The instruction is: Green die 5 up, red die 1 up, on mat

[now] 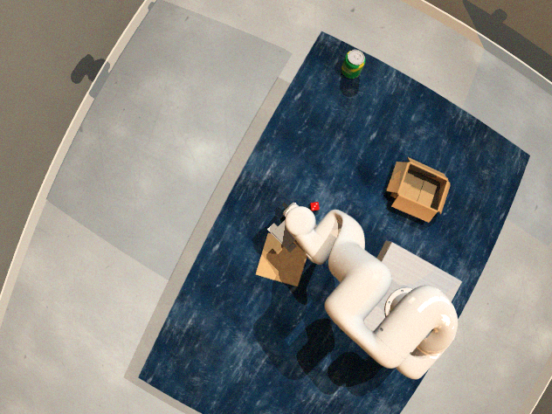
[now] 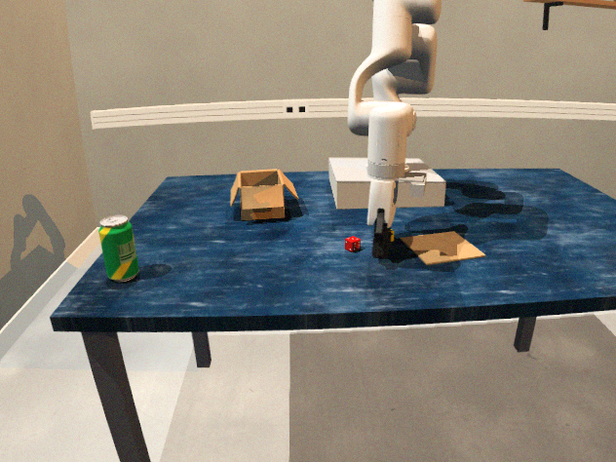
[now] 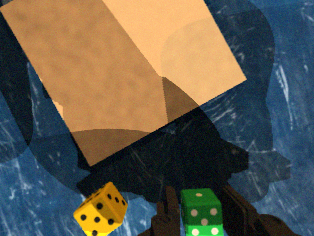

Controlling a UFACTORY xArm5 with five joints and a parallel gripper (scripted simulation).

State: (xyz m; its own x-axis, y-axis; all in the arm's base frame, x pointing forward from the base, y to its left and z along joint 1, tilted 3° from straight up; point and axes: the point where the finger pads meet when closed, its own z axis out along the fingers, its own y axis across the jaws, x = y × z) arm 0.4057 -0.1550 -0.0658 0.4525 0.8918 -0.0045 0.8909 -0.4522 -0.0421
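Right now the green die is 1 cm below my hand. The rest, counted from my hand: red die: 3 cm behind, 5 cm to the right, 1 cm below; mat: 1 cm ahead, 14 cm to the left, 2 cm below; yellow die: 6 cm behind, 3 cm to the left, 1 cm below.
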